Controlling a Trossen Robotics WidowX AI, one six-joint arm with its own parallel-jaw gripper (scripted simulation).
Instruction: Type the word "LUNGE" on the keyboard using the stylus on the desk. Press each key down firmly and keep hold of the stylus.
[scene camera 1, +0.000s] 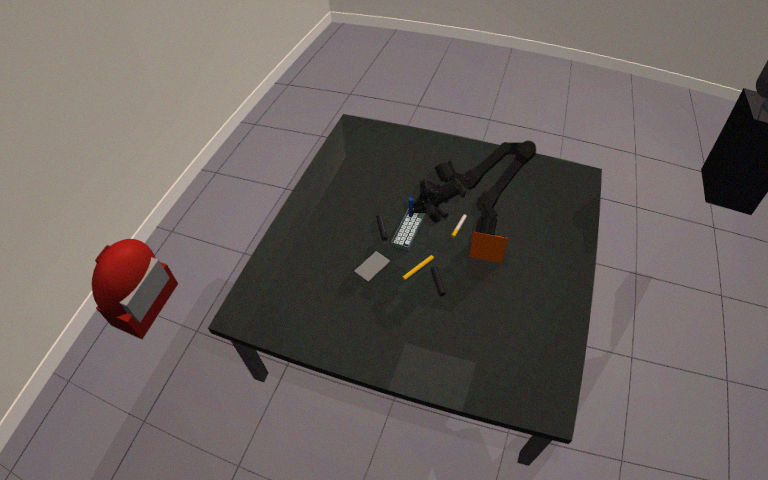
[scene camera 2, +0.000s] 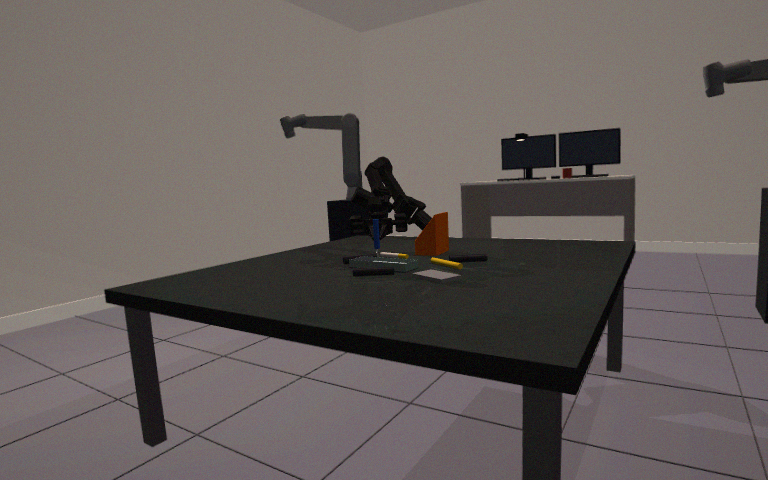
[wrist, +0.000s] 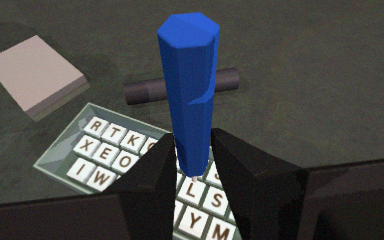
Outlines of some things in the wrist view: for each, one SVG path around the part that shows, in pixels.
My gripper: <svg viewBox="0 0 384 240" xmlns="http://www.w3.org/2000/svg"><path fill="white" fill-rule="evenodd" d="M174 134L165 133L131 168L100 193L0 204L0 240L172 240L177 186ZM211 129L211 148L216 170L242 240L384 240L384 158L303 169L275 157L220 128Z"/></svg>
A blue stylus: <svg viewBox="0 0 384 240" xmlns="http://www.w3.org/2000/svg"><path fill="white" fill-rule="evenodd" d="M201 12L171 14L157 30L179 167L187 177L191 177L194 183L197 181L197 176L204 174L208 165L220 31L219 25Z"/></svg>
A dark cylinder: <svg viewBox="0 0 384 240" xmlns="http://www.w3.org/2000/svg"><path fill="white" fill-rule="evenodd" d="M165 79L157 78L124 83L124 95L127 104L135 105L168 100ZM235 67L216 70L214 93L238 89L239 75Z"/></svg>
